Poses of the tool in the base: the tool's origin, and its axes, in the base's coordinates. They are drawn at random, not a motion.
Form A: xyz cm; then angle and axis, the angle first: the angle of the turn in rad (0 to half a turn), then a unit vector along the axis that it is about.
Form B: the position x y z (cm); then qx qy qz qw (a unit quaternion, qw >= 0). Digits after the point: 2 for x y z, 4 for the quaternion.
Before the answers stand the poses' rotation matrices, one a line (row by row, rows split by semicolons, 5 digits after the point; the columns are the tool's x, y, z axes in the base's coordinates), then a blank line. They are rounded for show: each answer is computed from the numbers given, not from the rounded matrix.
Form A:
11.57, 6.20, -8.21, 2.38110, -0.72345, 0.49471, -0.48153
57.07, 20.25, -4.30, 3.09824, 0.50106, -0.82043, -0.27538
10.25, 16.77, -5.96, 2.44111, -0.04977, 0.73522, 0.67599
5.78, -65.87, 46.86, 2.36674, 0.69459, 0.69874, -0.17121
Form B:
0.17808 -0.28529 0.94175; -0.94911 -0.30244 0.08785; 0.25976 -0.90947 -0.32463
-0.49717 -0.80985 -0.31139; -0.83372 0.34652 0.42993; -0.24028 0.47336 -0.84746
-0.76016 -0.50031 0.41455; 0.37117 0.18929 0.90907; -0.53328 0.84490 0.04180
0.11265 0.95190 0.28495; 0.71234 0.12257 -0.69105; -0.69274 0.28083 -0.66427

11.57, 6.20, -8.21, -0.6718, 0.4594, -0.4471, 0.3711
57.07, 20.25, -4.30, 0.5009, -0.8202, -0.2753, 0.0217
10.25, 16.77, -5.96, -0.0467, 0.6906, 0.6350, 0.3431
5.78, -65.87, 46.86, 0.6431, 0.6470, -0.1585, 0.3778

